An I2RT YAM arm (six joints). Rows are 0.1 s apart.
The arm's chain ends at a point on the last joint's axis. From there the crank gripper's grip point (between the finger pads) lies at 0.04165 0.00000 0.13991 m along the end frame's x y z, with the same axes.
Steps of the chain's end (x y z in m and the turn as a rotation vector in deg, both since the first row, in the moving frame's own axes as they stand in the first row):
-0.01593 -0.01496 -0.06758 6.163 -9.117 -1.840
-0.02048 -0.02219 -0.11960 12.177 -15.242 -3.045
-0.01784 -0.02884 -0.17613 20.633 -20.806 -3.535
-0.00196 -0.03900 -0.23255 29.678 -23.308 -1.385
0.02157 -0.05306 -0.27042 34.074 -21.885 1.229
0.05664 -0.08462 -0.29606 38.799 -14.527 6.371
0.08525 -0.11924 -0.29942 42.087 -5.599 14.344
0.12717 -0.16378 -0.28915 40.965 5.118 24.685
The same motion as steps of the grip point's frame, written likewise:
-0.03884 -0.03124 -0.06364 6.163 -9.117 -1.840
-0.05927 -0.05370 -0.11700 12.177 -15.242 -3.045
-0.07071 -0.08061 -0.18001 20.633 -20.806 -3.535
-0.05902 -0.11084 -0.24632 29.678 -23.308 -1.385
-0.02959 -0.13377 -0.28906 34.074 -21.885 1.229
0.02776 -0.17221 -0.31989 38.799 -14.527 6.371
0.08372 -0.20550 -0.32861 42.087 -5.599 14.344
0.15476 -0.23277 -0.32064 40.965 5.118 24.685

